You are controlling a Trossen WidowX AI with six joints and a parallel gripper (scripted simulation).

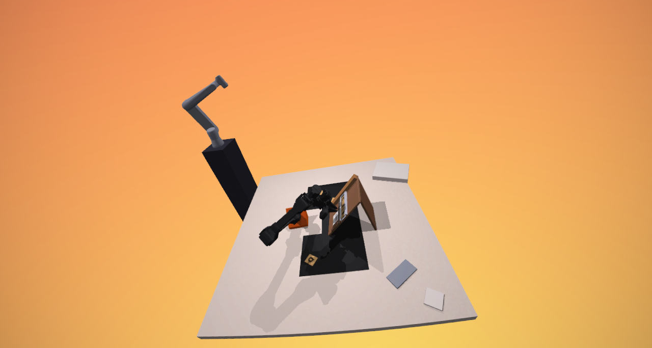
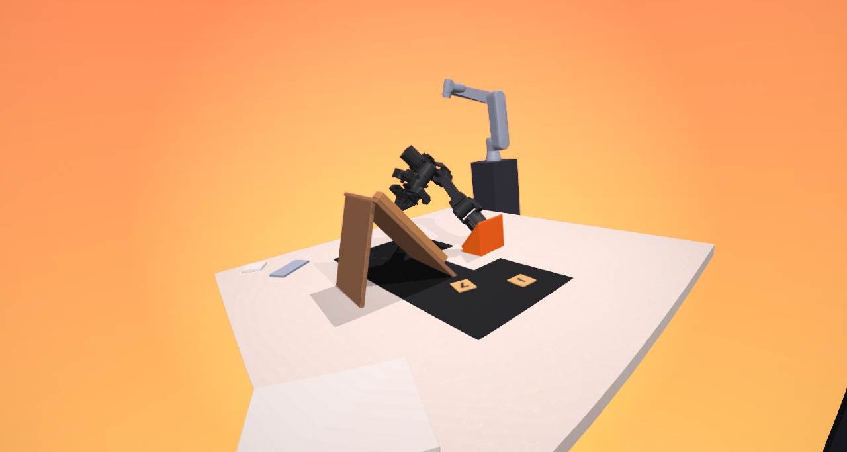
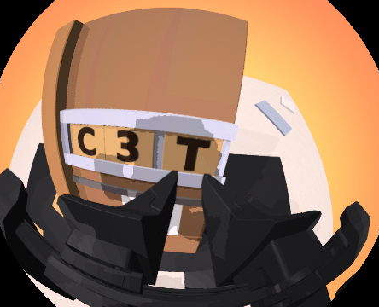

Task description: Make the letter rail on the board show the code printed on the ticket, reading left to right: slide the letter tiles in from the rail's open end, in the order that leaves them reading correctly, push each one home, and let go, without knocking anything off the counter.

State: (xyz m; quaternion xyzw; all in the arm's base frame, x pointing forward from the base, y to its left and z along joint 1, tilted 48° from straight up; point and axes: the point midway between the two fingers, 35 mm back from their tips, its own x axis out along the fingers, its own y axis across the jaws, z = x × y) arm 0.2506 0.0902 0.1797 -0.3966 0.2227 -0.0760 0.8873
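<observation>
Right now my gripper tip is 11 cm above the white ticket, 4 cm to the right of it and 2 cm past it. The rest, counted from my gripper tip: black mat 19 cm below, 11 cm behind, 9 cm to the left; then grey slab 33 cm ahead, 29 cm to the right, 18 cm below; then white square 45 cm ahead, 41 cm to the right, 18 cm below.
</observation>
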